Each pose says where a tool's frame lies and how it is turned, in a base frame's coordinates. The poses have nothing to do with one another.
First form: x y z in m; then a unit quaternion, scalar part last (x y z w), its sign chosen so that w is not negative.
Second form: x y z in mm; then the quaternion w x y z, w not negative. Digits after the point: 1 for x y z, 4 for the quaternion.
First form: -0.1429, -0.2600, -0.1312, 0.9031, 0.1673, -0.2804, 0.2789
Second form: -142.9, -260.0, -131.2, 0.2789, 0.9031, 0.1673, -0.2804
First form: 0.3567, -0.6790, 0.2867, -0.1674, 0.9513, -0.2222, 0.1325
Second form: 356.7, -679.0, 286.7, 0.1325, -0.1674, 0.9513, -0.2222
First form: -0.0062, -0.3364, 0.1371, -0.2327, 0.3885, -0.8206, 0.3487
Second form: -6.2, -336.4, 137.1, 0.3487, -0.2327, 0.3885, -0.8206
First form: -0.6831, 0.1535, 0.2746, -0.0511, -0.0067, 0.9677, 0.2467
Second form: -683.1, 153.5, 274.6, 0.2467, -0.0511, -0.0067, 0.9677
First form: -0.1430, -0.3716, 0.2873, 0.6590, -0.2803, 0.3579, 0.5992
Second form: -143.0, -371.6, 287.3, 0.5992, 0.6590, -0.2803, 0.3579
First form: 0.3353, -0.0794, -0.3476, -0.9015, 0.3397, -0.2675, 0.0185
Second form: 335.3, -79.4, -347.6, 0.0185, -0.9015, 0.3397, -0.2675
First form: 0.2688, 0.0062, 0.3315, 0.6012, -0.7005, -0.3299, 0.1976
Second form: 268.8, 6.2, 331.5, 0.1976, 0.6012, -0.7005, -0.3299
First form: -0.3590, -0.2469, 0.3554, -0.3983, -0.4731, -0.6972, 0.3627
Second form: -359.0, -246.9, 355.4, 0.3627, -0.3983, -0.4731, -0.6972
